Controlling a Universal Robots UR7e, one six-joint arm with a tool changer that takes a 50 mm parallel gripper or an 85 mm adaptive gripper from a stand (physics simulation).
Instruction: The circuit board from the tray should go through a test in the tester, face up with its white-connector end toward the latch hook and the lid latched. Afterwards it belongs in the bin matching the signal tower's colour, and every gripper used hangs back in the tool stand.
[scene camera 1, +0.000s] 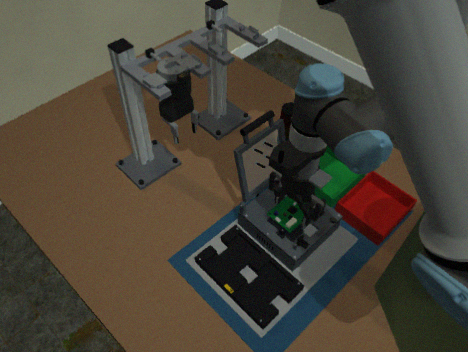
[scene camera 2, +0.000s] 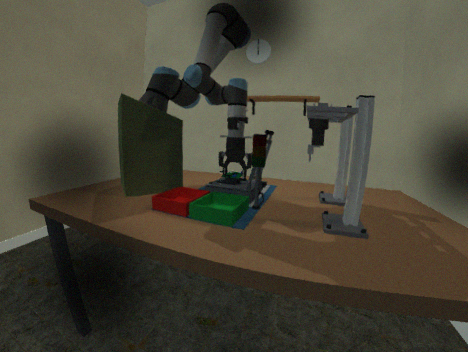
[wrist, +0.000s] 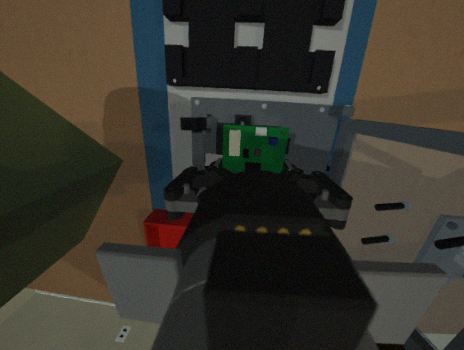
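The gripper on the arm is shut on the green circuit board. The board is face up and level, over the nest of the grey tester; whether it touches the nest I cannot tell. Its white-connector end points to the side with the latch hook. The tester's lid stands open. The black tray holds no board. The signal tower shows a red upper part; which lamp is lit is unclear.
The red bin and green bin stand beside the tester. The parallel gripper hangs in the tool stand. A dark green panel stands near the arm's base.
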